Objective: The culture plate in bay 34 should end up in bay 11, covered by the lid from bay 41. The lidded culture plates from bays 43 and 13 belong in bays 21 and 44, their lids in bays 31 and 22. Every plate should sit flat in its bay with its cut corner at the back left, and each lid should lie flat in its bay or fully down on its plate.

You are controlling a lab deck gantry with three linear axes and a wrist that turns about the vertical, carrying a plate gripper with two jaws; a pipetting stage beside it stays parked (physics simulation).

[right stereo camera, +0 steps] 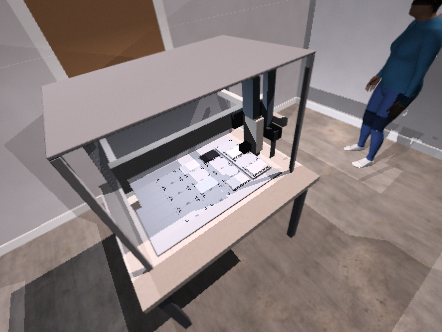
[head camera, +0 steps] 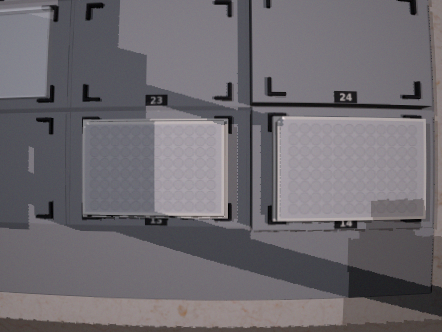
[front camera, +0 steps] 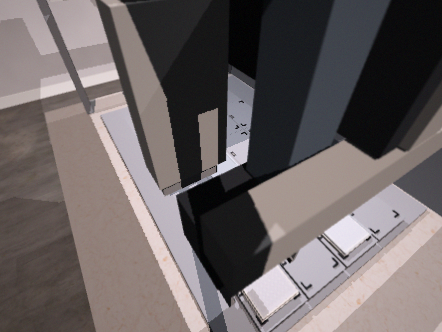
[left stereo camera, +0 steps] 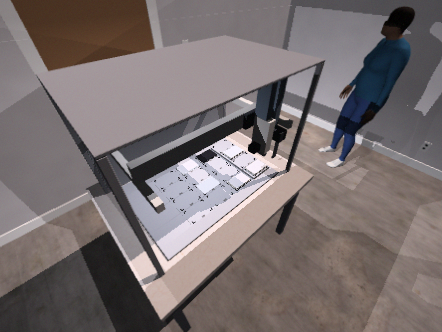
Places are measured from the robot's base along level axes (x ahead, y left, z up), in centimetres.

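Pixels of known places: gripper, between the fingertips: (right stereo camera: pixel 265 152); robot's base, origin of its link: (right stereo camera: pixel 186 221) (left stereo camera: pixel 193 222).
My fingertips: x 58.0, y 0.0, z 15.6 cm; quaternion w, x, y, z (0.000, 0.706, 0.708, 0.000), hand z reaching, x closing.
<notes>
For each thing: its top centre in the pictures, then the offset to it from my fingertips. "spot": a spot on its surface instead.
- culture plate, centre of its top: (front camera: pixel 334 220) (right stereo camera: pixel 236 150) (left stereo camera: pixel 233 151) dx -2.4, dy +25.7, dz -12.5 cm
- lidded plate, centre of its top: (head camera: pixel 151 168) (right stereo camera: pixel 237 180) (left stereo camera: pixel 239 180) dx -18.8, dy +4.3, dz -14.2 cm
- smooth pale piece, centre of its top: (front camera: pixel 216 159) (left stereo camera: pixel 208 184) (right stereo camera: pixel 206 184) dx -35.2, dy +15.0, dz -14.9 cm
- black rectangle, a spot on its surface: (left stereo camera: pixel 205 155) (right stereo camera: pixel 208 155) spot: dx -19.4, dy +36.8, dz -14.0 cm
- white piece, centre of its top: (left stereo camera: pixel 187 166) (right stereo camera: pixel 189 166) dx -35.2, dy +36.4, dz -14.2 cm
- plate with wells, centre of its top: (head camera: pixel 354 168) (front camera: pixel 259 274) (right stereo camera: pixel 257 166) (left stereo camera: pixel 256 166) dx -2.4, dy +4.3, dz -12.8 cm
The culture plate (front camera: pixel 347 233) (left stereo camera: pixel 232 151) in bay 34 sits flat. The lidded plate (head camera: pixel 155 167) (left stereo camera: pixel 239 180) (right stereo camera: pixel 240 182) sits in bay 13, partly shaded in the head view. A smooth pale piece (head camera: pixel 22 52) (left stereo camera: pixel 206 184) (right stereo camera: pixel 204 186) lies in bay 22. A black rectangle (left stereo camera: pixel 205 155) (right stereo camera: pixel 210 155) covers bay 43. A white piece (left stereo camera: pixel 189 165) (right stereo camera: pixel 190 167) lies left of it. My gripper (front camera: pixel 190 183) hangs above the deck at the right side in the stereo views. Its jaws are too dark and small to read. Bays 11 and 41 do not show in the head view.
A plate with wells (front camera: pixel 270 293) (head camera: pixel 350 169) (left stereo camera: pixel 256 167) (right stereo camera: pixel 258 167) stands in bay 14. Bays 23 and 24 (head camera: pixel 345 50) hold no plate. The parked pipetting stage (left stereo camera: pixel 279 132) (right stereo camera: pixel 272 132) stands right of my gripper. A beige beam (front camera: pixel 320 185) blocks part of the front view.
</notes>
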